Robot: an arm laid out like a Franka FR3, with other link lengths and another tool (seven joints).
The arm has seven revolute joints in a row. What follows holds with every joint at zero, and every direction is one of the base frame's. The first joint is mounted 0.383 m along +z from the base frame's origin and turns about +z. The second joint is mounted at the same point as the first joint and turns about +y. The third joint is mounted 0.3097 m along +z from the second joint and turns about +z. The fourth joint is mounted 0.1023 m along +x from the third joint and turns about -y. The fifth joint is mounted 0.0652 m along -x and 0.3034 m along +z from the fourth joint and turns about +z. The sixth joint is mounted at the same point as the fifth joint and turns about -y. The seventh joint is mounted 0.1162 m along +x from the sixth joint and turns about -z. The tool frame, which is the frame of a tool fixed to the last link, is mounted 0.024 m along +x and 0.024 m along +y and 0.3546 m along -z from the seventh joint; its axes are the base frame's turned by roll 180, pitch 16.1 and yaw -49.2 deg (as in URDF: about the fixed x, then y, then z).
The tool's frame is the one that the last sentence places.
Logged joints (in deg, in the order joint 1, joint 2, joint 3, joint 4, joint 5, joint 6, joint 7), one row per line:
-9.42 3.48 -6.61 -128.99 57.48 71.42 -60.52
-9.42 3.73 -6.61 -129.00 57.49 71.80 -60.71
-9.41 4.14 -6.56 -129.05 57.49 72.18 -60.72
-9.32 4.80 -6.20 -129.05 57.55 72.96 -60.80
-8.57 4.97 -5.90 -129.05 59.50 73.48 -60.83
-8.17 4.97 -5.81 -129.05 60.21 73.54 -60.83
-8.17 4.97 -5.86 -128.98 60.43 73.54 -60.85
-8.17 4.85 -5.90 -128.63 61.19 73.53 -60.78
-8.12 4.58 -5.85 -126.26 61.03 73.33 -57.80
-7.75 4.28 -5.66 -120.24 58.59 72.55 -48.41
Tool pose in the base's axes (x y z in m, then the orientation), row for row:
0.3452 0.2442 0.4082 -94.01 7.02 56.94
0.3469 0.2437 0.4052 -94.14 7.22 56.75
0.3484 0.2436 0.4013 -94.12 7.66 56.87
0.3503 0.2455 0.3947 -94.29 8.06 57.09
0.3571 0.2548 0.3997 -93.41 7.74 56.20
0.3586 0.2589 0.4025 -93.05 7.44 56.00
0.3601 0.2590 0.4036 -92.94 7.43 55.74
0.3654 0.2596 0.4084 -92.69 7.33 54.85
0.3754 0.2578 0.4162 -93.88 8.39 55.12
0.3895 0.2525 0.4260 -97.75 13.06 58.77
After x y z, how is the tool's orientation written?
As a rotation vector, in degrees.
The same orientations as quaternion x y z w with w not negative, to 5 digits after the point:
-0.69980 0.05226 0.42385 0.57262
-0.70071 0.05374 0.42241 0.57244
-0.70041 0.05700 0.42321 0.57191
-0.70107 0.05993 0.42448 0.56985
-0.69708 0.05776 0.41940 0.57866
-0.69528 0.05559 0.41844 0.58172
-0.69493 0.05556 0.41678 0.58334
-0.69443 0.05492 0.41093 0.58812
-0.70080 0.06263 0.41146 0.57937
-0.71733 0.09584 0.43128 0.53875

